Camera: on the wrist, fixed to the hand. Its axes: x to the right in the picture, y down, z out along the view.
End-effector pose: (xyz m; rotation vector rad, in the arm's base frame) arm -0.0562 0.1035 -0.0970 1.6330 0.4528 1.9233
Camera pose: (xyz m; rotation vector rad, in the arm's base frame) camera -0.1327 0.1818 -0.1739 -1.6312 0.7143 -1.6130
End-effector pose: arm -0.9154 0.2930 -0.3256 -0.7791 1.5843 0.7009
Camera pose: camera -0.8996 0.1613 -0.3086 0.9083 1.8246 1.5760
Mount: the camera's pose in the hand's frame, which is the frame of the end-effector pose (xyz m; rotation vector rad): -0.0048 -0.0910 -0.0979 0.2141 -0.2036 1.6001
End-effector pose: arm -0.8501 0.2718 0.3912 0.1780 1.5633 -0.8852
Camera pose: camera -0.9786 0.2713 0.4282 1.2284 0.6946 0.2319
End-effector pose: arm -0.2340 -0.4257 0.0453 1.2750 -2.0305 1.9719
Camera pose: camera -0.2285 -0.3273 0.1357 0.2990 1.6252 -1.1286
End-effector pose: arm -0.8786 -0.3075 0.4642 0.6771 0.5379 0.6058
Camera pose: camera -0.9133 -0.3274 0.3366 1.3135 -0.2695 1.9464
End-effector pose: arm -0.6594 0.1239 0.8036 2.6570 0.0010 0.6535
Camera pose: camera -0.6987 0.2445 0.8458 -2.0286 1.9740 -0.6372
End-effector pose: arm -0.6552 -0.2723 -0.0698 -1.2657 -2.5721 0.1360
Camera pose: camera -0.6943 -0.3354 0.0415 -2.8455 -0.9474 0.7868
